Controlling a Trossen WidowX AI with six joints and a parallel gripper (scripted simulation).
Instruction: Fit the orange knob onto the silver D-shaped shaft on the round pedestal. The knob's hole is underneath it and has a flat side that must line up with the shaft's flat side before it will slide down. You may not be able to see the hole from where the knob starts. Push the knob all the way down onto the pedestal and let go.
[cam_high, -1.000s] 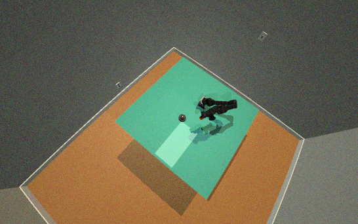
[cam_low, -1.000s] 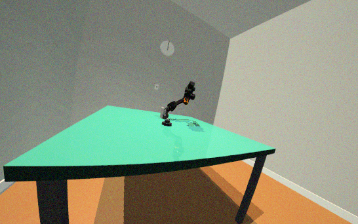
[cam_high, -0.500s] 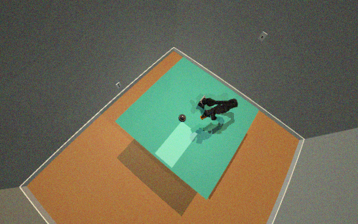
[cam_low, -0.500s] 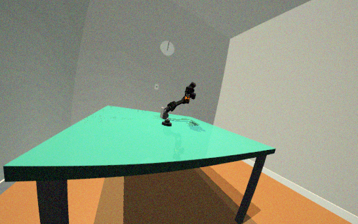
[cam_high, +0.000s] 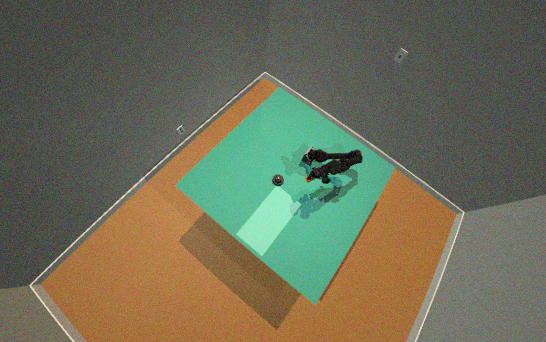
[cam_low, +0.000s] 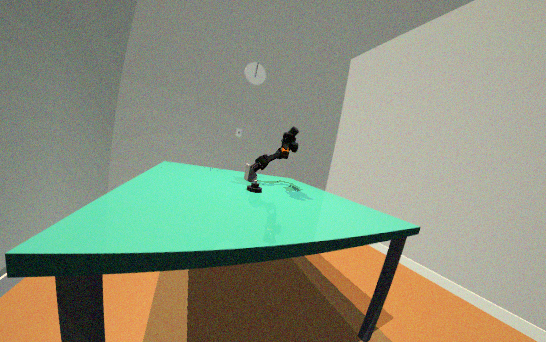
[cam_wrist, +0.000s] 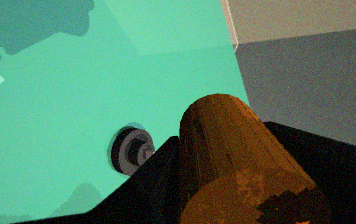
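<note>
Right now the round pedestal is 220 mm below my gripper tip, 180 mm to the right of it and 30 mm ahead of it. The rest, counted from my gripper tip: orange knob: 20 mm to the left, 20 mm behind, 20 mm above.
</note>
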